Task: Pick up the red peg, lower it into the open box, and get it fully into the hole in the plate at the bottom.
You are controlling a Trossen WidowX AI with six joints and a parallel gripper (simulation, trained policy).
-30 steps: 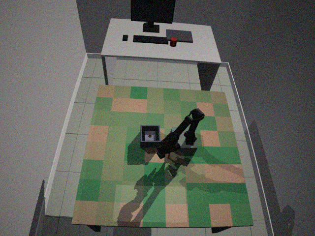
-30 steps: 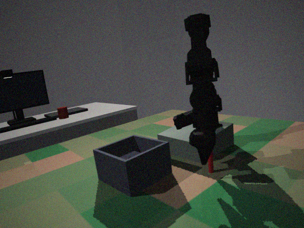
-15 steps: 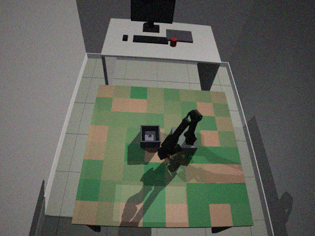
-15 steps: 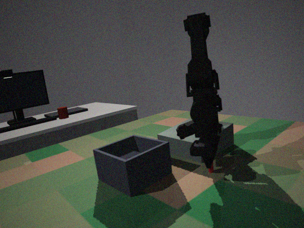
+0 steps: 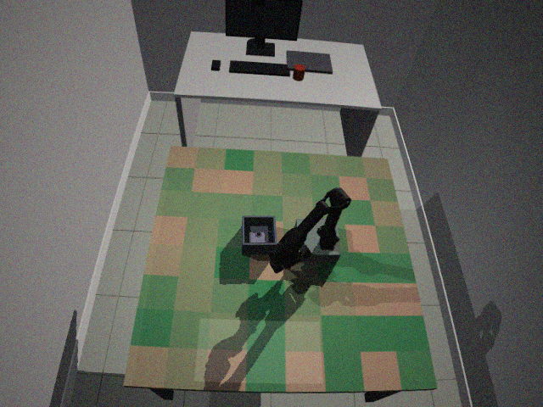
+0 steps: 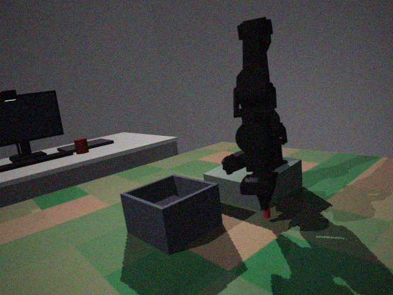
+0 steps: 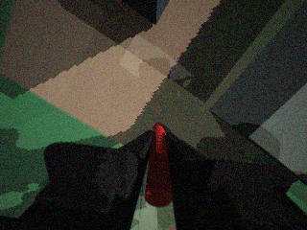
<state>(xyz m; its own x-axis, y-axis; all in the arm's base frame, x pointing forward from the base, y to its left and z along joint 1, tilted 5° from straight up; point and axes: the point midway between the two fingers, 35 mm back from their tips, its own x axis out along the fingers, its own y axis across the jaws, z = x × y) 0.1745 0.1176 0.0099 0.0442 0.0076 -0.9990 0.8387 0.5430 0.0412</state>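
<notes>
My gripper tip is now 15 cm short of the dark box, 15 cm to the left of it and 1 cm above it. Round my gripper tip: red peg (2 cm above).
</notes>
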